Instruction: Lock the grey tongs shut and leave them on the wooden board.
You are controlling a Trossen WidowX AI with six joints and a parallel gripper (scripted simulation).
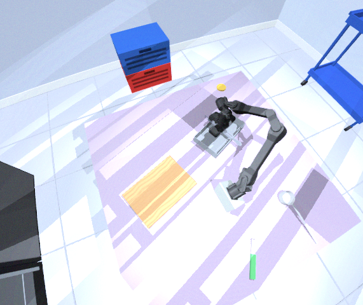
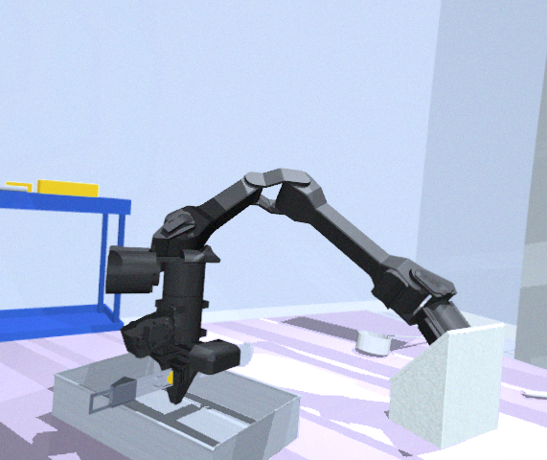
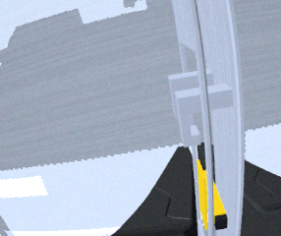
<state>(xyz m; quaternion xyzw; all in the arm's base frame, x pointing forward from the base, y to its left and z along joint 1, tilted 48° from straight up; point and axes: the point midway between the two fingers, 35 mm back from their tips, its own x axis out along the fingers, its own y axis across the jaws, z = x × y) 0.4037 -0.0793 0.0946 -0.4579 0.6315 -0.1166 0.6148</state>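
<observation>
Right now the roasting tin is right at my gripper tip. The rest, counted from my gripper tip: yellow mark (1 cm ahead, 1 cm to the left, 4 cm above); wooden board (24 cm behind, 46 cm to the left, 2 cm below).
</observation>
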